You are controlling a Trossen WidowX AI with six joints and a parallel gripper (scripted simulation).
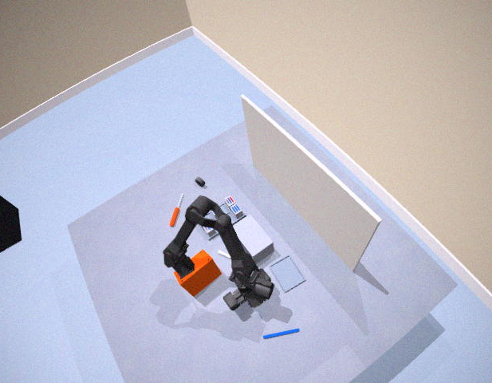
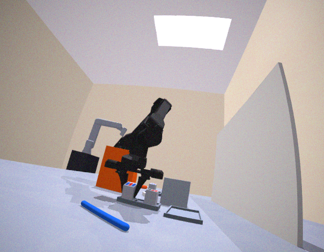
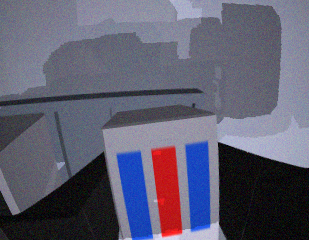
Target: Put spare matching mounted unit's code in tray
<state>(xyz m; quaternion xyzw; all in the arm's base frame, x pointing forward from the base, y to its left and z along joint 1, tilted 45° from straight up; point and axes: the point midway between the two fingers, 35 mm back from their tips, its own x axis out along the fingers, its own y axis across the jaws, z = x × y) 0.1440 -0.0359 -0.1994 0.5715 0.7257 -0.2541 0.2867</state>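
Right now the dark rack is 4 cm ahead of my gripper tip, 1 cm to the left of it and 1 cm below it. The rest, counted from my gripper tip: blue rod (3 cm ahead, 19 cm to the right, 1 cm below); then shallow tray (18 cm ahead, 1 cm below); then spare (3 cm above).
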